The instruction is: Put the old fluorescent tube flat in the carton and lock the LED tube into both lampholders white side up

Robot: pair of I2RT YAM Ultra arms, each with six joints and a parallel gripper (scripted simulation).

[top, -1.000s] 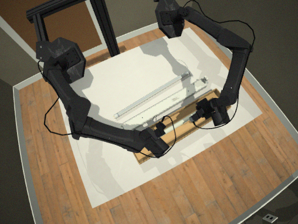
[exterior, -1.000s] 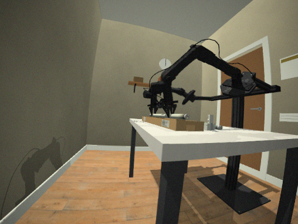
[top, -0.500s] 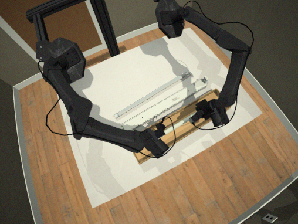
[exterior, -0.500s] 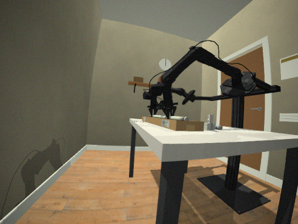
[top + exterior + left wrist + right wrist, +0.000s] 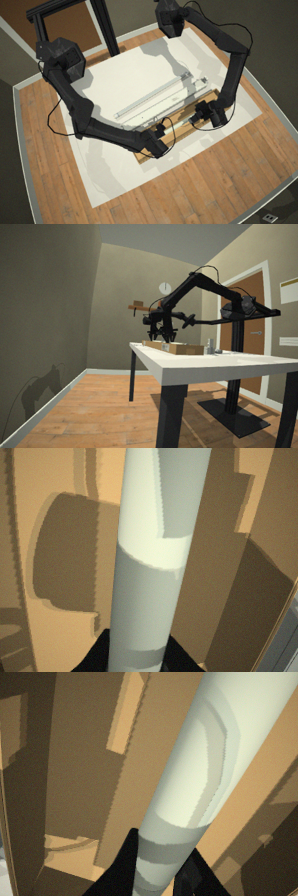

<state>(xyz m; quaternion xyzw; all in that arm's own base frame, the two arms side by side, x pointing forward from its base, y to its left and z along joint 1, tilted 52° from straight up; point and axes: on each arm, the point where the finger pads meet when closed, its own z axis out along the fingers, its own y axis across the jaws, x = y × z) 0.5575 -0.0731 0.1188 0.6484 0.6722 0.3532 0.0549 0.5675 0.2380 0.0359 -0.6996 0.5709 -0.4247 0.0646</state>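
The old fluorescent tube is 1 cm ahead of my left hand and 12 cm to the right of it. From my left hand the other things lie so: LED tube: 26 cm behind, 16 cm to the right, 2 cm below; brown carton: 1 cm ahead, 12 cm to the right, 1 cm below.
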